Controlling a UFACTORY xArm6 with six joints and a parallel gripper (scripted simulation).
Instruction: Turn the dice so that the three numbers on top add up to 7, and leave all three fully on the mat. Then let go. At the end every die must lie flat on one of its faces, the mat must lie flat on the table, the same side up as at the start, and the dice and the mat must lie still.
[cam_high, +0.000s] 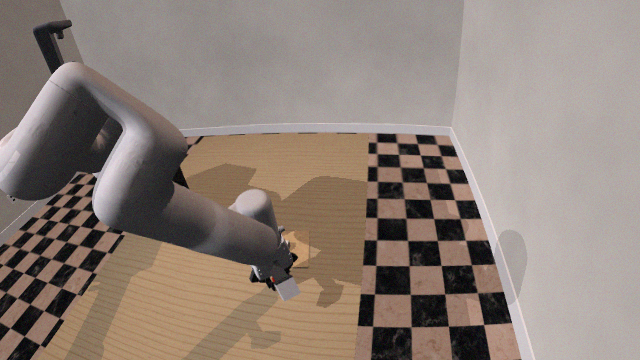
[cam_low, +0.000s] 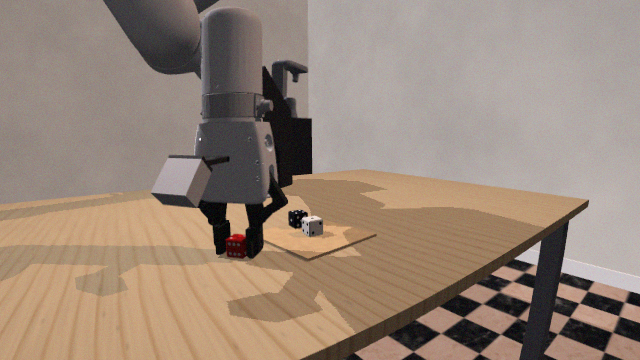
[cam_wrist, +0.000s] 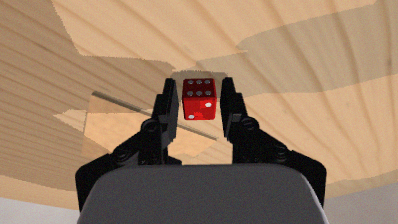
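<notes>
Right now my hand is 1 cm above the red die. Also, from my hand: white die 12 cm to the left, 1 cm below, 1 cm ahead; then tan mat 12 cm to the left, 2 cm below, 1 cm ahead; then black die 13 cm to the left, 4 cm behind, 1 cm below.
</notes>
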